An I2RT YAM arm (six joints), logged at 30 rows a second.
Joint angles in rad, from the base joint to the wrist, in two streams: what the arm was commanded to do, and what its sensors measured. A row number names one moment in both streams.
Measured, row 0:
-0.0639 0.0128 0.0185 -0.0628 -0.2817 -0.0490
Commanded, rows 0 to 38:
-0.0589 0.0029 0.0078 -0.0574 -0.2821 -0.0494
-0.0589 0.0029 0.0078 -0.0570 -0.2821 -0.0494
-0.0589 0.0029 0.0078 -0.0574 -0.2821 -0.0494
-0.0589 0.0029 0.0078 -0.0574 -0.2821 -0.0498
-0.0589 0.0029 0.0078 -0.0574 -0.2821 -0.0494
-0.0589 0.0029 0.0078 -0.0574 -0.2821 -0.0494
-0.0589 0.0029 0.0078 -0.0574 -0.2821 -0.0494
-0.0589 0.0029 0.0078 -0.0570 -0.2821 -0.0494
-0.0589 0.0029 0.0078 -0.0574 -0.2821 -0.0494
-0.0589 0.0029 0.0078 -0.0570 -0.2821 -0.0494
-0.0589 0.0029 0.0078 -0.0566 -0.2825 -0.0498
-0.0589 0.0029 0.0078 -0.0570 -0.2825 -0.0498
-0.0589 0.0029 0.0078 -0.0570 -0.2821 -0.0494
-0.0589 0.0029 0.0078 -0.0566 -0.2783 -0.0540
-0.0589 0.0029 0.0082 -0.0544 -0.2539 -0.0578
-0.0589 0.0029 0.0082 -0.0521 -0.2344 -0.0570
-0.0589 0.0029 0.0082 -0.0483 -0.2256 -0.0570
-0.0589 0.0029 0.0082 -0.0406 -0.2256 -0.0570
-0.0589 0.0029 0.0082 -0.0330 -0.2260 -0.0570
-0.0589 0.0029 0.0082 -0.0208 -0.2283 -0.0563
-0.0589 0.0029 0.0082 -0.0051 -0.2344 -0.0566
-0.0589 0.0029 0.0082 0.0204 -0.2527 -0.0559
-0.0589 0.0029 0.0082 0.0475 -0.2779 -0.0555
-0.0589 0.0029 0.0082 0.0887 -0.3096 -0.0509
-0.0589 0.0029 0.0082 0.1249 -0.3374 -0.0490
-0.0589 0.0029 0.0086 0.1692 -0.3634 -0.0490
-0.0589 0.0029 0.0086 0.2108 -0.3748 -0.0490
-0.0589 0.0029 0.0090 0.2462 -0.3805 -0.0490
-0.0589 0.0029 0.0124 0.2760 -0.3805 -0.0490
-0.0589 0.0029 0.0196 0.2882 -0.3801 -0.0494
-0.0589 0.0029 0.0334 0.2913 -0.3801 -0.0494
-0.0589 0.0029 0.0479 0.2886 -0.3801 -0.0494
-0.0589 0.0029 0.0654 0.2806 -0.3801 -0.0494
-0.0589 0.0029 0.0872 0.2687 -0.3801 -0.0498
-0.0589 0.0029 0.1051 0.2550 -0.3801 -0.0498
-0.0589 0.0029 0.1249 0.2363 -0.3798 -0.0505
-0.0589 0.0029 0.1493 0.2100 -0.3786 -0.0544
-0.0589 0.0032 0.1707 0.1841 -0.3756 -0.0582
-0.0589 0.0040 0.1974 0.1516 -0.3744 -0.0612
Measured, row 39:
-0.0639 0.0120 0.1055 0.1852 -0.3702 -0.0532
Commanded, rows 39 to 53:
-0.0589 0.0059 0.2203 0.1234 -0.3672 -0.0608
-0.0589 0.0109 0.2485 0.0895 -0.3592 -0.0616
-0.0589 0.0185 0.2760 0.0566 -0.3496 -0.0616
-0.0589 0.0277 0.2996 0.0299 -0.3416 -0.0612
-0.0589 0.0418 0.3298 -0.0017 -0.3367 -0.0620
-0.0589 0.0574 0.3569 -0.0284 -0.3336 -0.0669
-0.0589 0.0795 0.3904 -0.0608 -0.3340 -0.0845
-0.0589 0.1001 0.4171 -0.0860 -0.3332 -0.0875
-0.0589 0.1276 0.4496 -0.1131 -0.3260 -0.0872
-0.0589 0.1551 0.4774 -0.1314 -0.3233 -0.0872
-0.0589 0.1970 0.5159 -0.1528 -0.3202 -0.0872
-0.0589 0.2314 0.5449 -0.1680 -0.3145 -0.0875
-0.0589 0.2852 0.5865 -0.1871 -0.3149 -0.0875
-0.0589 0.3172 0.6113 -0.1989 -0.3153 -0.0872
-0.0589 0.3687 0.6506 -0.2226 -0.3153 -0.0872
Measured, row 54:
-0.0639 0.2741 0.5621 -0.2008 -0.3344 -0.0803
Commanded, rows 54 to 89:
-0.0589 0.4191 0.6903 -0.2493 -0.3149 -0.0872
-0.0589 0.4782 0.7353 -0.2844 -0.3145 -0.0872
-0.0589 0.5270 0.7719 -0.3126 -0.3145 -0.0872
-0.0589 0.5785 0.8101 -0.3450 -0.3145 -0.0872
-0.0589 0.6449 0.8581 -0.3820 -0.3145 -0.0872
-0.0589 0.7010 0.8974 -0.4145 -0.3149 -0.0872
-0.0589 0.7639 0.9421 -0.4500 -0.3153 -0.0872
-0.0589 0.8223 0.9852 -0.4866 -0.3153 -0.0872
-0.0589 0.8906 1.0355 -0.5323 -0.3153 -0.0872
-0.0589 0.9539 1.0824 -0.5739 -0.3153 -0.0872
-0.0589 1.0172 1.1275 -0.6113 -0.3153 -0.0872
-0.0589 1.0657 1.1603 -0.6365 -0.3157 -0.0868
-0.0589 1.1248 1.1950 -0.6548 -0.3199 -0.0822
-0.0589 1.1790 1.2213 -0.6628 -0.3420 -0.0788
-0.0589 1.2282 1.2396 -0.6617 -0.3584 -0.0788
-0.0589 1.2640 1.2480 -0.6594 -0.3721 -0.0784
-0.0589 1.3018 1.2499 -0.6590 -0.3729 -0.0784
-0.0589 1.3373 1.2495 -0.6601 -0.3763 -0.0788
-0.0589 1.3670 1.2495 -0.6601 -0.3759 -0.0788
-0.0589 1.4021 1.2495 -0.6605 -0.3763 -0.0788
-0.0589 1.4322 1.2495 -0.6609 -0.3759 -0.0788
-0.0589 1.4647 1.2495 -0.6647 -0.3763 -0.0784
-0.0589 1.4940 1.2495 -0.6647 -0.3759 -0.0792
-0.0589 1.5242 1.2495 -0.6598 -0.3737 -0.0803
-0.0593 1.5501 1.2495 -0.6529 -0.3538 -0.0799
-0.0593 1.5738 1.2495 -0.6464 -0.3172 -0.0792
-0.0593 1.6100 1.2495 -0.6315 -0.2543 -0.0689
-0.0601 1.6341 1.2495 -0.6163 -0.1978 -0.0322
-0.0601 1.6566 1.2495 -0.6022 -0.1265 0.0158
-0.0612 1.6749 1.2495 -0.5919 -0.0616 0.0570
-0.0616 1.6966 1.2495 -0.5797 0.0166 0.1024
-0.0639 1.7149 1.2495 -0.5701 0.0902 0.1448
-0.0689 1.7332 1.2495 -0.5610 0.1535 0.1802
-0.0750 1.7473 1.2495 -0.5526 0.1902 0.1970
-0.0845 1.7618 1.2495 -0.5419 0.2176 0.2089
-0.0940 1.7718 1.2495 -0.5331 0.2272 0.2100
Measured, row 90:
-0.0677 1.7401 1.2236 -0.5541 0.0235 0.1055
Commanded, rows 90 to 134:
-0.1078 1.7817 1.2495 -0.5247 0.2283 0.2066
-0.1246 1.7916 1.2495 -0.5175 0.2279 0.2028
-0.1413 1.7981 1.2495 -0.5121 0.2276 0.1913
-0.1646 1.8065 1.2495 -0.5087 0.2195 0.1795
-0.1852 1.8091 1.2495 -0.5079 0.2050 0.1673
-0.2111 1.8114 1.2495 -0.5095 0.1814 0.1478
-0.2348 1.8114 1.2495 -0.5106 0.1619 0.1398
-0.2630 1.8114 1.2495 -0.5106 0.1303 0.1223
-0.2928 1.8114 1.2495 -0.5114 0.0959 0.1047
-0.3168 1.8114 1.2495 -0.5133 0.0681 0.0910
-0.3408 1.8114 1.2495 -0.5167 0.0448 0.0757
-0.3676 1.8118 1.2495 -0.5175 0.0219 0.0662
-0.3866 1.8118 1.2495 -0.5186 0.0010 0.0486
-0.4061 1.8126 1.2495 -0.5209 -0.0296 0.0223
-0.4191 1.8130 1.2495 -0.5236 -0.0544 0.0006
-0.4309 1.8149 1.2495 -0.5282 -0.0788 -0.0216
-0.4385 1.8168 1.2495 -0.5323 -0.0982 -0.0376
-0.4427 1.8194 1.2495 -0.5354 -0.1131 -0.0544
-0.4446 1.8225 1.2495 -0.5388 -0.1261 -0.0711
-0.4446 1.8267 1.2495 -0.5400 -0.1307 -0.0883
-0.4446 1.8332 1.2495 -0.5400 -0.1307 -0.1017
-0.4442 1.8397 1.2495 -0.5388 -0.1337 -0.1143
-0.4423 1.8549 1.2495 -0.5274 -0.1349 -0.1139
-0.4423 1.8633 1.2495 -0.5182 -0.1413 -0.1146
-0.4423 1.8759 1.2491 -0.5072 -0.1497 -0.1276
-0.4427 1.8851 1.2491 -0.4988 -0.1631 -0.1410
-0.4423 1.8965 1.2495 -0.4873 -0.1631 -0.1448
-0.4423 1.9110 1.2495 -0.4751 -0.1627 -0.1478
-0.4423 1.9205 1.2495 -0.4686 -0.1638 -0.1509
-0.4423 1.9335 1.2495 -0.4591 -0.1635 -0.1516
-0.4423 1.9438 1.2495 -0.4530 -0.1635 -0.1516
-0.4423 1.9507 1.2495 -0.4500 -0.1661 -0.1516
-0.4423 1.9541 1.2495 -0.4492 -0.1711 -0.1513
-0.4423 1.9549 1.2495 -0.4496 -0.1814 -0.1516
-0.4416 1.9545 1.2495 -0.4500 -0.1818 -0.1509
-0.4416 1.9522 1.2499 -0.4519 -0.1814 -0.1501
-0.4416 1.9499 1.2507 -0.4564 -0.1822 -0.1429
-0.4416 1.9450 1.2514 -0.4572 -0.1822 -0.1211
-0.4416 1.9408 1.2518 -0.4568 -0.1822 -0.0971
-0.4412 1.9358 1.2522 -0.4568 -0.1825 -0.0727
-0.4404 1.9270 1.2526 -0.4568 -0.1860 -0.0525
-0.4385 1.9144 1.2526 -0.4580 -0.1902 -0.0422
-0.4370 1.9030 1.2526 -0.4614 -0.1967 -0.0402
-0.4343 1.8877 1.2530 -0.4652 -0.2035 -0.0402
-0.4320 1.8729 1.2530 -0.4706 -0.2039 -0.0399
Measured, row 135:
-0.4446 1.9488 1.2247 -0.4664 -0.1635 -0.0769
